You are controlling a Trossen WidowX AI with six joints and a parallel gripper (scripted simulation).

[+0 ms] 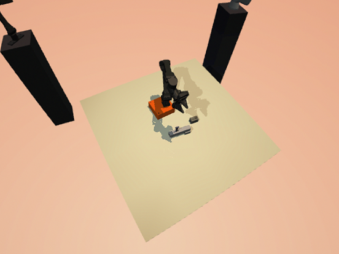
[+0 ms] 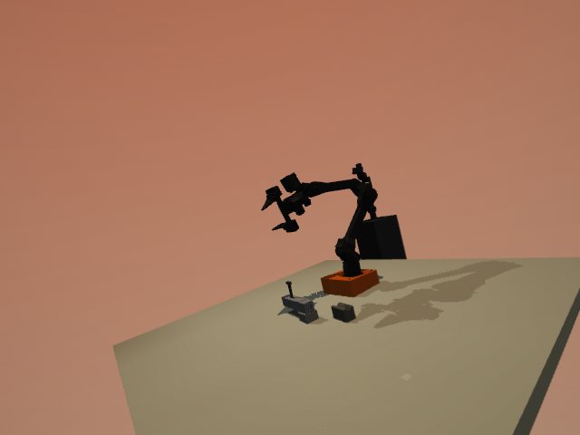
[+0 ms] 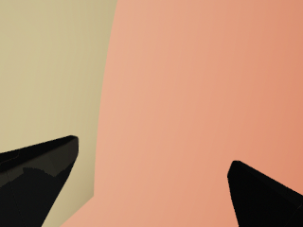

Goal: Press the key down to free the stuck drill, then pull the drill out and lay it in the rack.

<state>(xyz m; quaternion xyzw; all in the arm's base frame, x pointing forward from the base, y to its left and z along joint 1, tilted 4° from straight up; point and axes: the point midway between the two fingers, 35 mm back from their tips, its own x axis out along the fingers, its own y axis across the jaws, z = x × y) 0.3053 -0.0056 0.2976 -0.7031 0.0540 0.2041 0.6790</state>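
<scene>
Now: the dark key 3 cm behind my gripper tip, 2 cm to the right of it and 28 cm below it. Round my gripper tip: light grey holder block (3 cm behind, 2 cm to the left, 33 cm below); then rack (11 cm behind, 18 cm to the left, 35 cm below); then drill (3 cm behind, 4 cm to the left, 32 cm below).
</scene>
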